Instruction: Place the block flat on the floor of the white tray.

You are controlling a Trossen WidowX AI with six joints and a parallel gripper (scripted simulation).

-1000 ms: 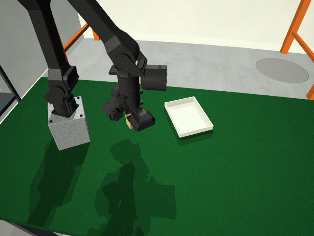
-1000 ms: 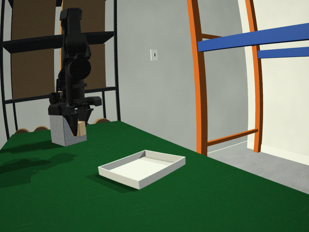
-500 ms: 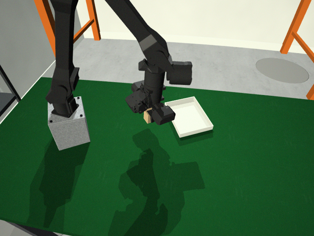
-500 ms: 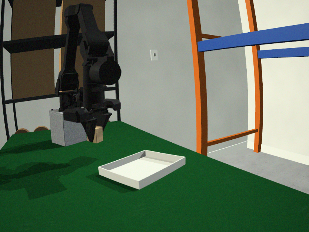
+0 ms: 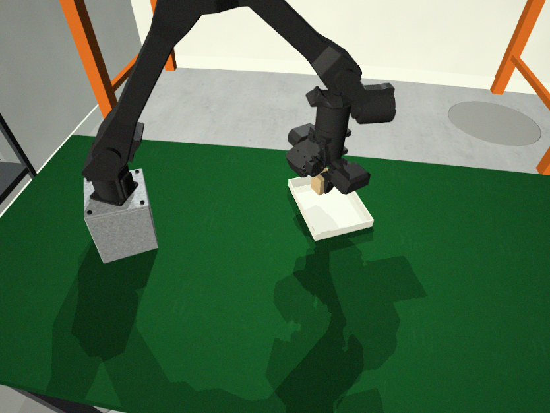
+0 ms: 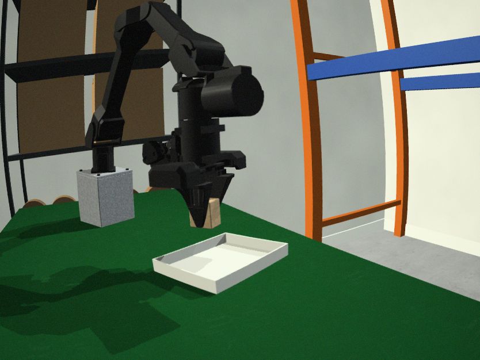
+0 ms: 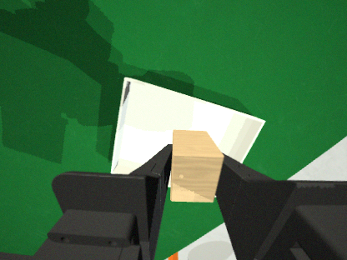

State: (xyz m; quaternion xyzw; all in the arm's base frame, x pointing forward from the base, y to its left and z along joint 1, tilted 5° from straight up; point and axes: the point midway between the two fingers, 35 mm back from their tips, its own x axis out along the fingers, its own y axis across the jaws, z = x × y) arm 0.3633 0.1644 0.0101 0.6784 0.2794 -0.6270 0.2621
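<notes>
My gripper is now 20 mm short of the white tray, 20 mm to the right of it and 90 mm above it. Also, from my hand: wooden block (20 mm below).
</notes>
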